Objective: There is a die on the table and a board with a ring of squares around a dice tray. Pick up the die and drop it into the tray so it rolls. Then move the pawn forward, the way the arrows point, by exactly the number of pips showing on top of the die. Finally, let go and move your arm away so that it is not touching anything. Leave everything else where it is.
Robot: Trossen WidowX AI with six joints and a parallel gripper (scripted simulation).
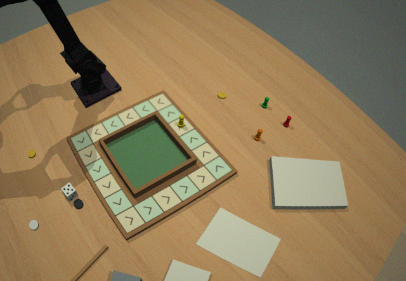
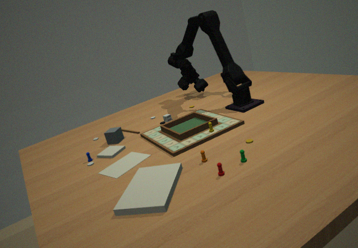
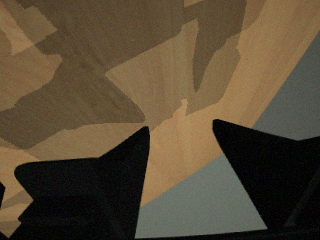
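Now: the grey die 28 cm ahead of my gripper tip, 26 cm to the left of it and 1 cm below it. The rest, counted from my gripper tip: stick: 45 cm ahead, 21 cm to the left, 2 cm below; then black disc: 31 cm ahead, 27 cm to the left, 2 cm below; then green dice tray: 45 cm to the left, 26 cm ahead, 2 cm below.
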